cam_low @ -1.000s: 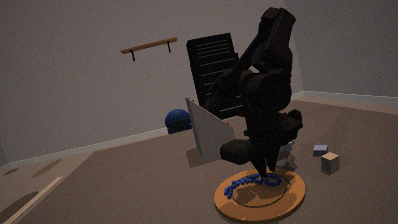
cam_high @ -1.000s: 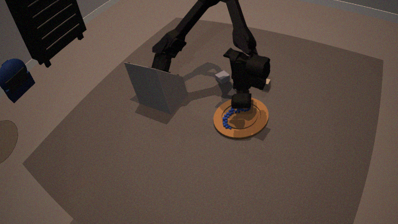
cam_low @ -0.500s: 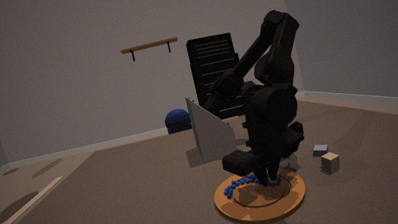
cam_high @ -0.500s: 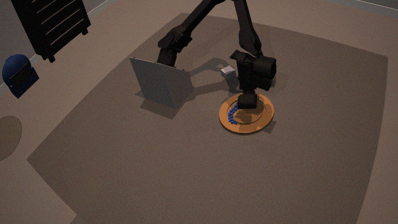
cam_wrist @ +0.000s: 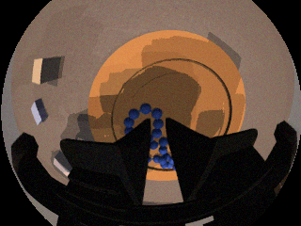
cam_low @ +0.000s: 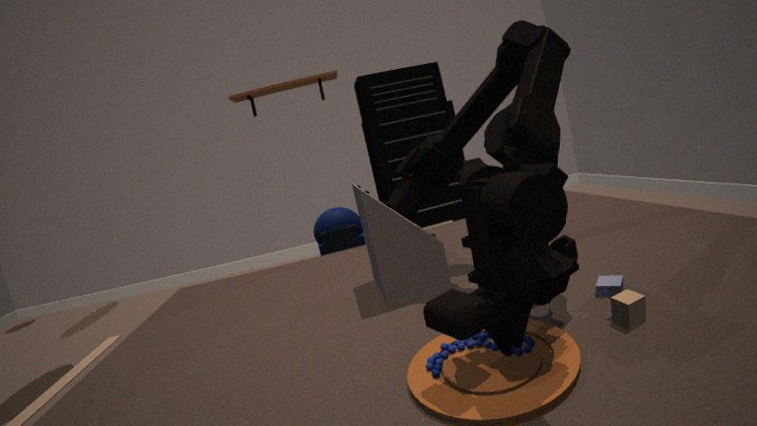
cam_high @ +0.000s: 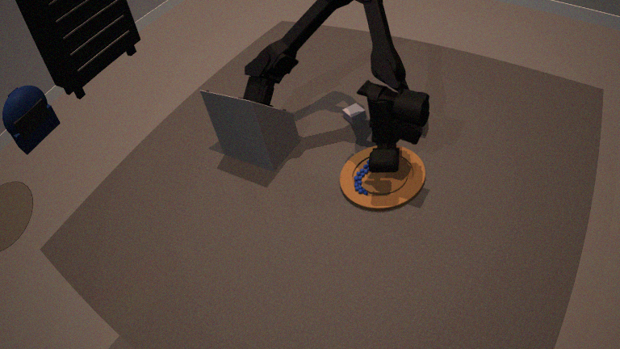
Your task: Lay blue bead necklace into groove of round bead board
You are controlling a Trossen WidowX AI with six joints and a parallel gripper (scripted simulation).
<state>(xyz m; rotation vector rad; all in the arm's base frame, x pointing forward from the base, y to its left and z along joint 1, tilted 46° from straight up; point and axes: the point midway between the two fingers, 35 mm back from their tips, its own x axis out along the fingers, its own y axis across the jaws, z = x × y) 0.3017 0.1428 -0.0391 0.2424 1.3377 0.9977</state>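
My gripper tip is 16 cm to the right of the tan cube. Also, from my gripper tip: white block 19 cm behind, 13 cm to the left; pale blue block 8 cm behind, 19 cm to the left, 1 cm below.
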